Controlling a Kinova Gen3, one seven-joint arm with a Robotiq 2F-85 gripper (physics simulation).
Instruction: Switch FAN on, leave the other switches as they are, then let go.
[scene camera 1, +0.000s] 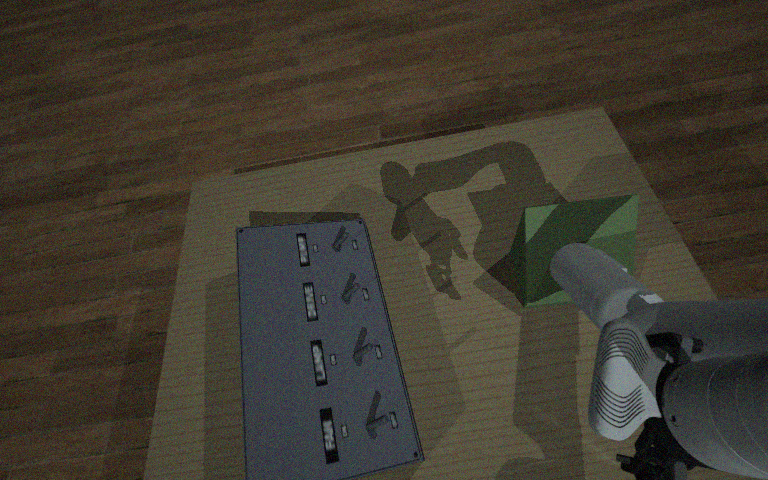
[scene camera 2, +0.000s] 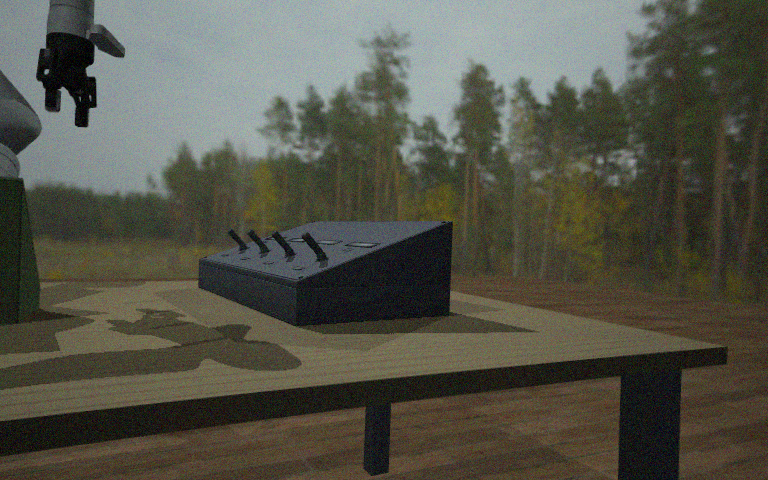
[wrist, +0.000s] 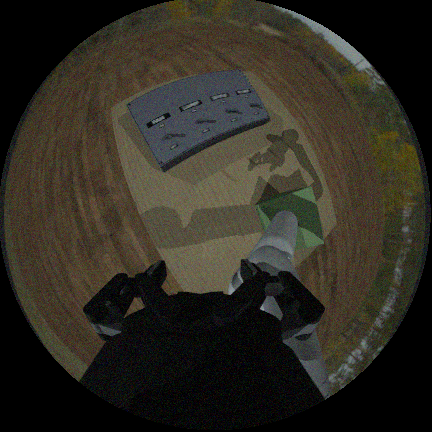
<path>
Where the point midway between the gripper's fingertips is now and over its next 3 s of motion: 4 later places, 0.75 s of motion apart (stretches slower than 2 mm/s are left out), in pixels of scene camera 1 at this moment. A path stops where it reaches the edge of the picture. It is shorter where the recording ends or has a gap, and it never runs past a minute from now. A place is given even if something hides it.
My gripper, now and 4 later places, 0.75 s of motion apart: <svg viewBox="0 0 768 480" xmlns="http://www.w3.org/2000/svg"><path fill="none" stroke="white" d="M630 414L577 434L490 443L455 443L377 410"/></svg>
</path>
